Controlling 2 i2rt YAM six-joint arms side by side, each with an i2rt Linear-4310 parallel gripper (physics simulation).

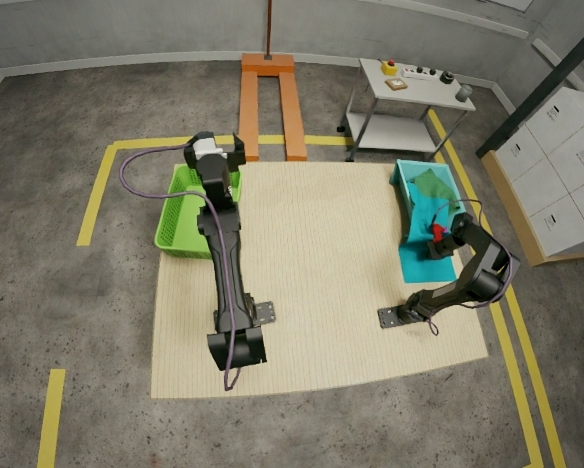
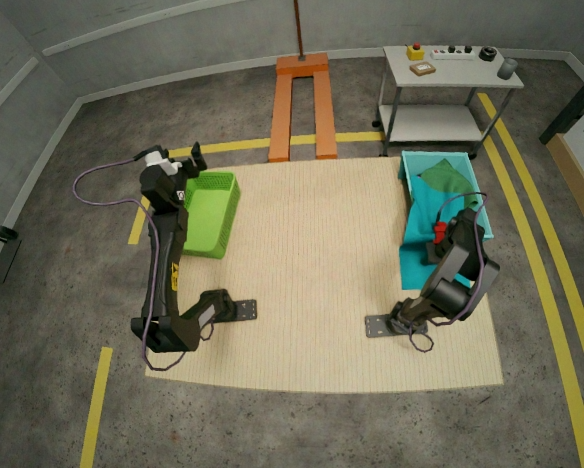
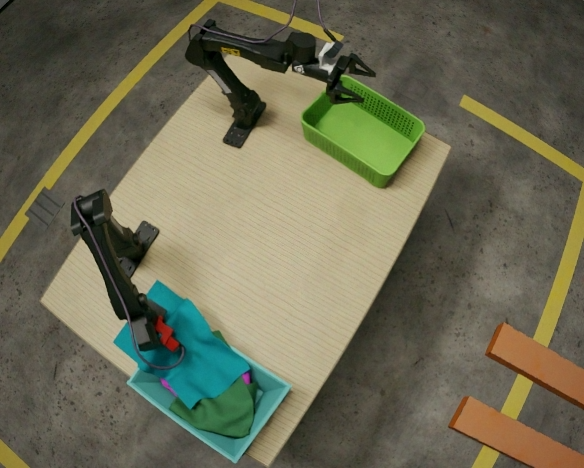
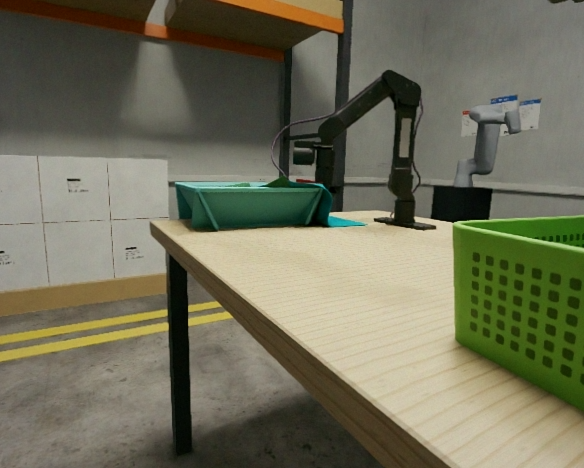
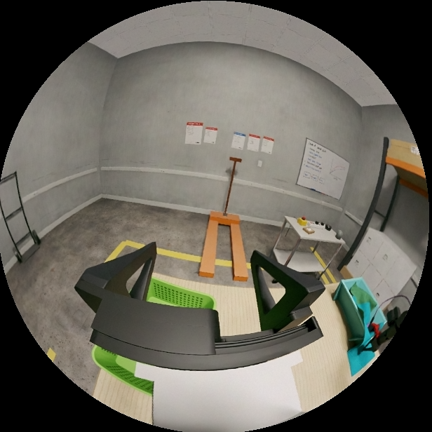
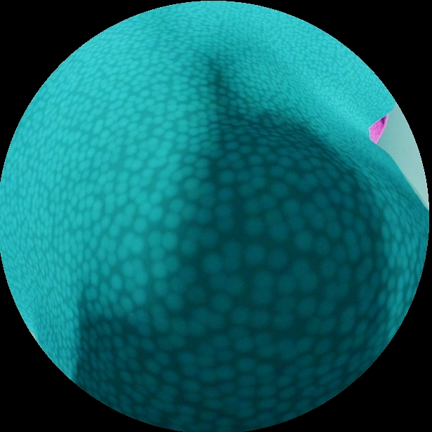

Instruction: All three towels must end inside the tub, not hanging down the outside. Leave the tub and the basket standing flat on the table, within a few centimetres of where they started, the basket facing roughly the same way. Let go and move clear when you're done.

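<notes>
The teal towel (image 1: 427, 270) (image 2: 417, 267) (image 3: 200, 362) (image 4: 345, 221) spills over the near wall of the turquoise tub (image 1: 406, 167) (image 3: 272, 387) (image 4: 255, 207) onto the table. The green towel (image 1: 432, 185) (image 2: 445, 175) (image 3: 225, 415) lies in the tub. Bits of the magenta towel (image 3: 246, 377) (image 6: 378, 129) show under the teal one. My right gripper (image 1: 437, 250) points down into the teal towel by that wall. It is shut; its fingertips are hidden, so any cloth between them does not show. My left gripper (image 3: 368, 88) (image 5: 205, 252) is open and empty above the basket.
The green basket (image 2: 202, 250) (image 3: 345, 157) (image 4: 462, 300) stands upright and empty on the table's left side. The tub stands at the right edge of the table (image 1: 320, 250) (image 3: 280, 225). Beyond the table are an orange pallet jack (image 1: 250, 110) and a cart (image 1: 400, 95).
</notes>
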